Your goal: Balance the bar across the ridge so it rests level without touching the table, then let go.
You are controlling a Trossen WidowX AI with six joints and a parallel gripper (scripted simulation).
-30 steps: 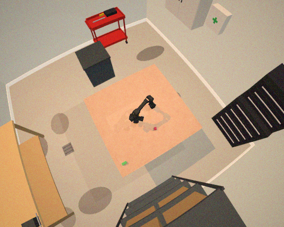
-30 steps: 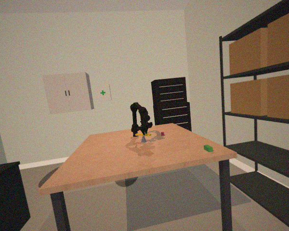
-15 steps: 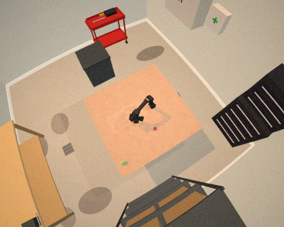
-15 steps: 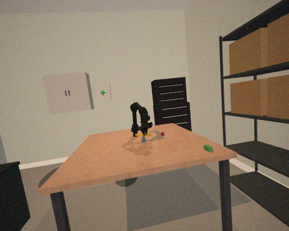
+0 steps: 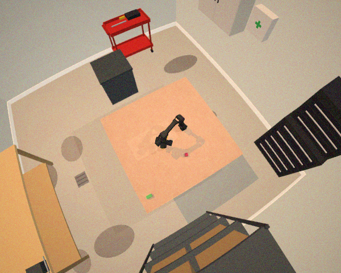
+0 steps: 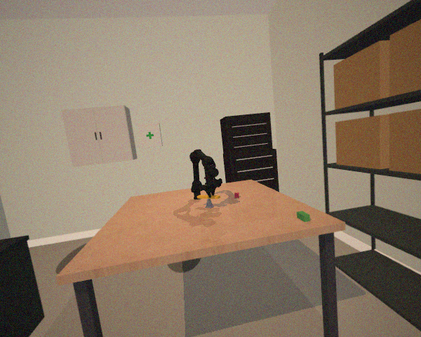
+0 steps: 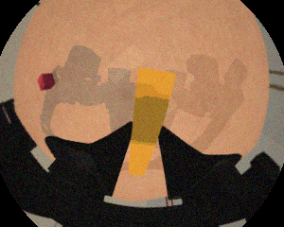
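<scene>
The yellow bar is 20 mm to the right of my gripper tip and 20 mm behind it. Also, from my gripper tip: green block 430 mm ahead, 420 mm to the left, 60 mm below; red block 230 mm to the left, 160 mm behind, 60 mm below.
</scene>
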